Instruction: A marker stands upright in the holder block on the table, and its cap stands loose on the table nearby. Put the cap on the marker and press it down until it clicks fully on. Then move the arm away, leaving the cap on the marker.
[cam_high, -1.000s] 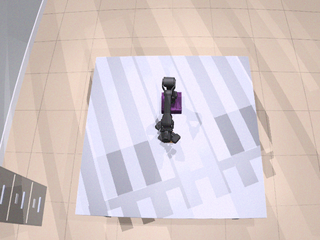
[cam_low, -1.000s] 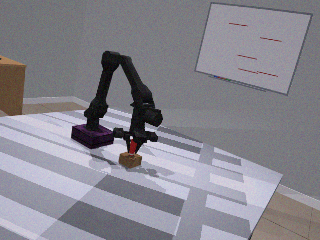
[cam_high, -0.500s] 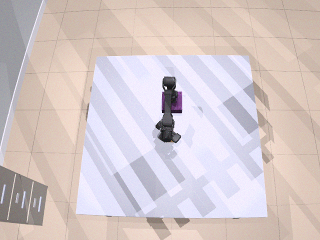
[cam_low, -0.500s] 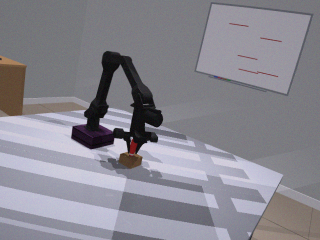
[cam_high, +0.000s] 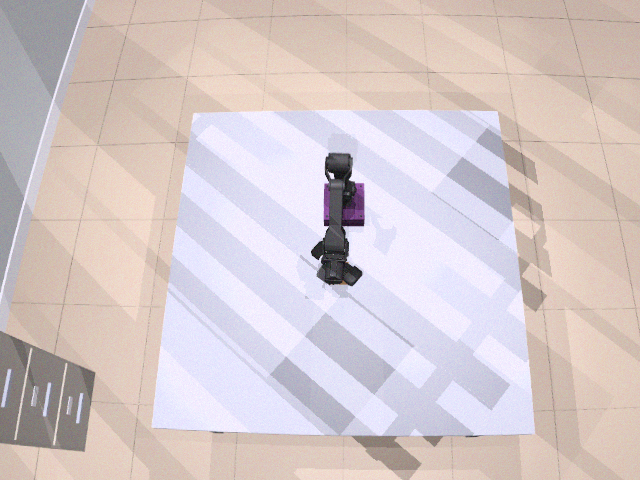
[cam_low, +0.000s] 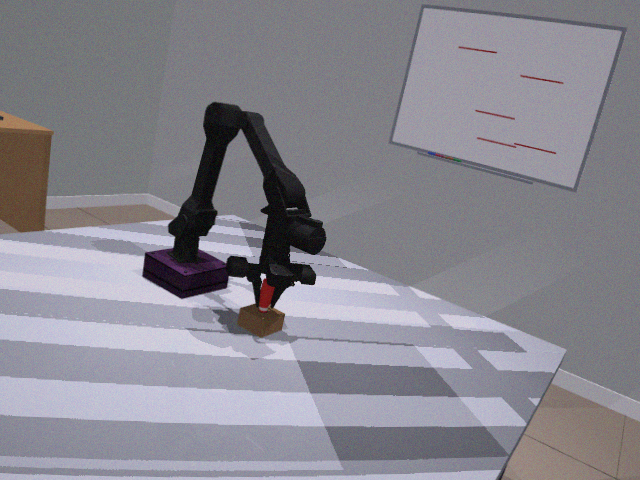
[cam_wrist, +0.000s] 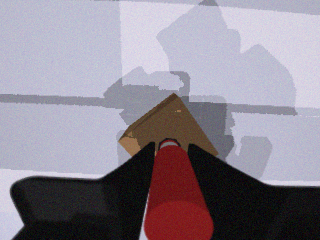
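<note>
My gripper tip is 1 cm past the red cap and 3 cm below it. The rest, counted from my gripper tip: tan holder block (1 cm behind, 3 cm below).
</note>
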